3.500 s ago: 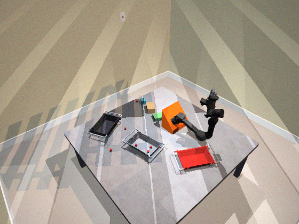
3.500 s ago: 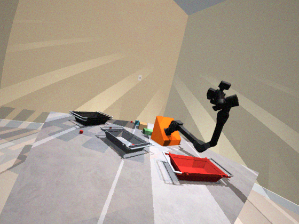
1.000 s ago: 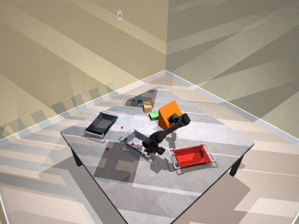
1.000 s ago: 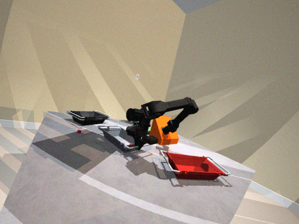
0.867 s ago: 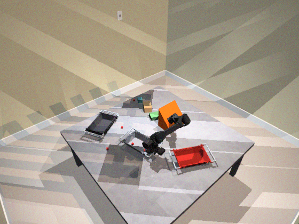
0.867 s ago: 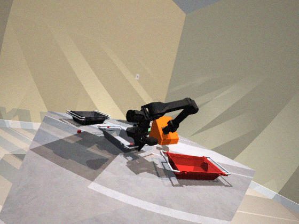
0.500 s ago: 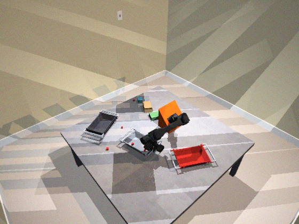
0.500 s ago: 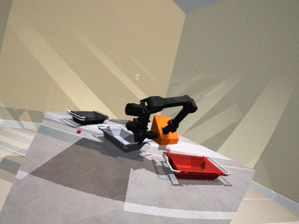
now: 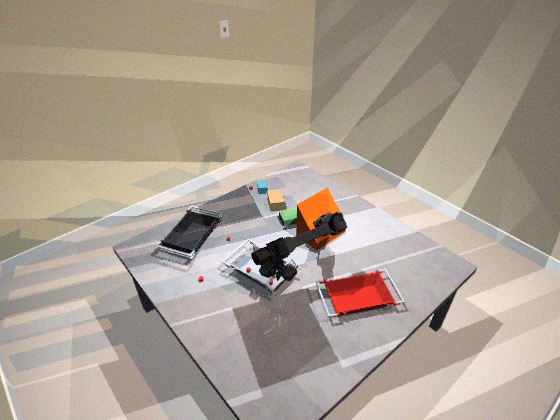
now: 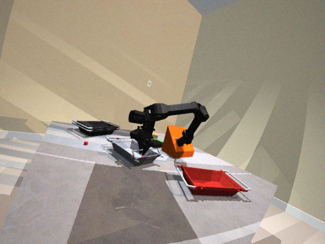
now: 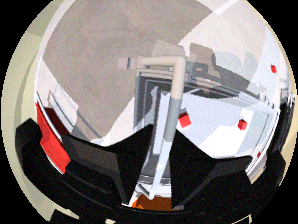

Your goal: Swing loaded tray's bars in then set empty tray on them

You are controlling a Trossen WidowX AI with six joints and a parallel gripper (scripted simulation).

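My gripper tip is 310 mm to the right of the red tray, 200 mm past it and 20 mm above it. Also, from my gripper tip: green block 410 mm behind, 280 mm to the right, 40 mm below; then tan block 440 mm to the right, 440 mm behind, 30 mm below; then cyan block 590 mm to the right, 480 mm behind, 40 mm below.
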